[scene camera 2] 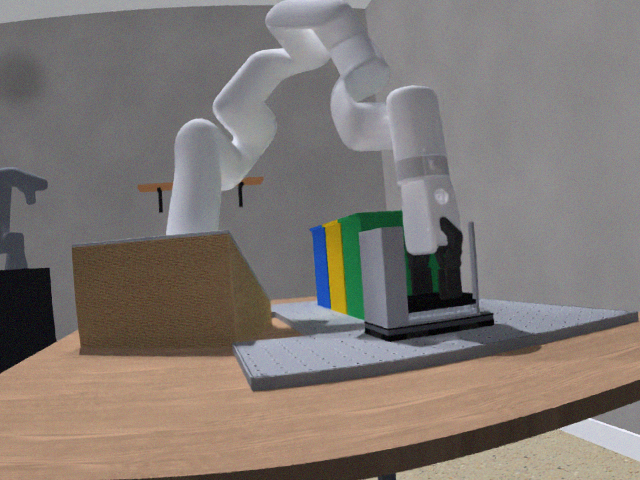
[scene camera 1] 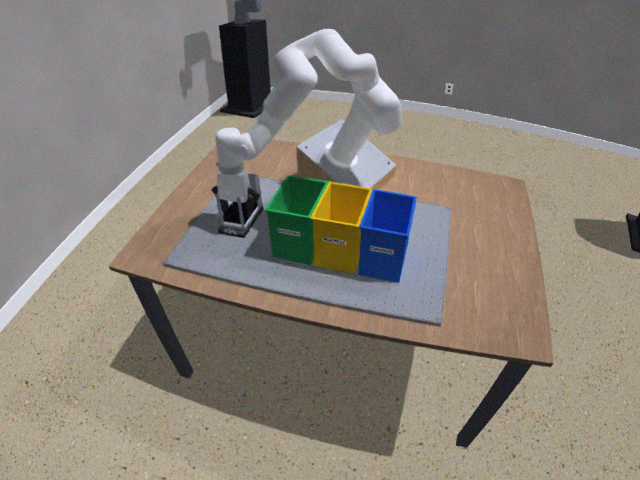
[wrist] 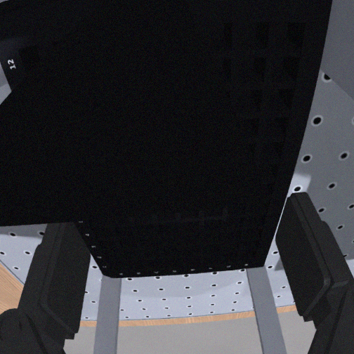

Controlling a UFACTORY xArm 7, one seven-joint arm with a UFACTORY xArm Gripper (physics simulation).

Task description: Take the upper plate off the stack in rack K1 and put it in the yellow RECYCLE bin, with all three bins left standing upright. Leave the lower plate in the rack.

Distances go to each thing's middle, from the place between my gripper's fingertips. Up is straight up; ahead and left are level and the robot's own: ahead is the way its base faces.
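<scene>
Black plate (scene camera 2: 423, 302): 10 mm to the right of my hand, 20 mm behind it. Green bin (scene camera 2: 351, 225): 230 mm to the left of my hand, 10 mm behind, 50 mm above. Yellow recycle bin (scene camera 1: 336, 219): 360 mm to the left of my hand, 40 mm behind, 50 mm above. Blue bin (scene camera 1: 385, 227): 490 mm to the left of my hand, 70 mm behind, 50 mm above.
</scene>
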